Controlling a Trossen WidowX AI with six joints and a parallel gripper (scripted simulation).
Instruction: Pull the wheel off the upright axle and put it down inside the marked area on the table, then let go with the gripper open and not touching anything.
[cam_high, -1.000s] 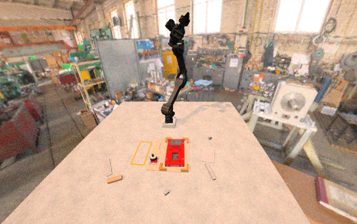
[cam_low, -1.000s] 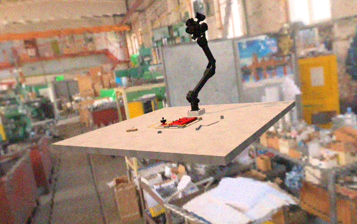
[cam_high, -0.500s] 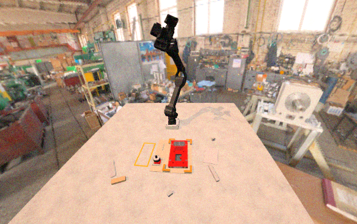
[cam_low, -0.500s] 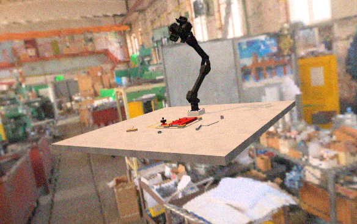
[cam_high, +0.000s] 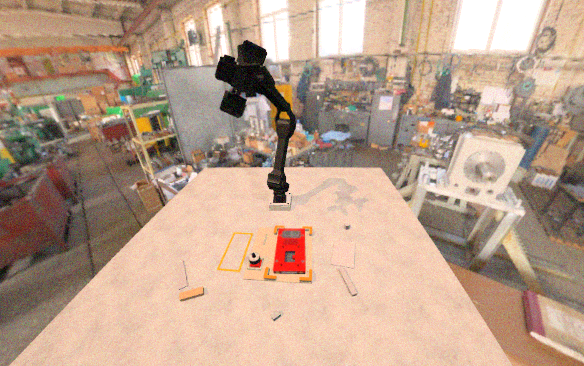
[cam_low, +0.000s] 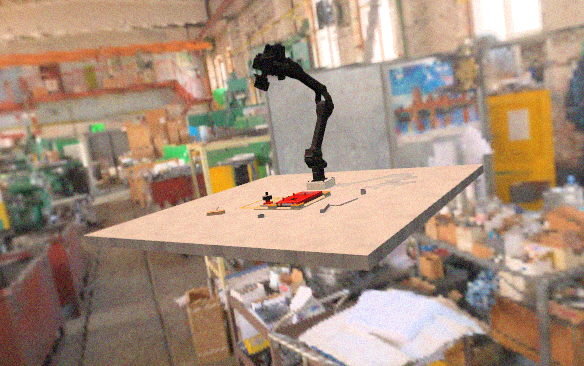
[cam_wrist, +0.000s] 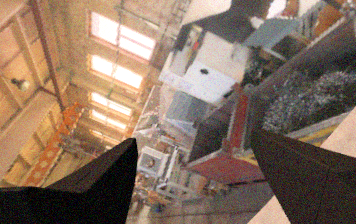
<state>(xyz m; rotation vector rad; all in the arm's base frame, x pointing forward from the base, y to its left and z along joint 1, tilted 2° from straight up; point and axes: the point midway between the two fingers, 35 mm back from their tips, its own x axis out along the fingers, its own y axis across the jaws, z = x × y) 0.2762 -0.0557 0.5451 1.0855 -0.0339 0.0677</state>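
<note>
My gripper tip is now 30 mm short of the wheel, 30 mm to the left of it and 540 mm above it. From my gripper tip the other things lie so: wooden block (150 mm ahead, 220 mm to the right, 570 mm below); then axle (30 mm ahead, 30 mm to the right, 540 mm below).
</note>
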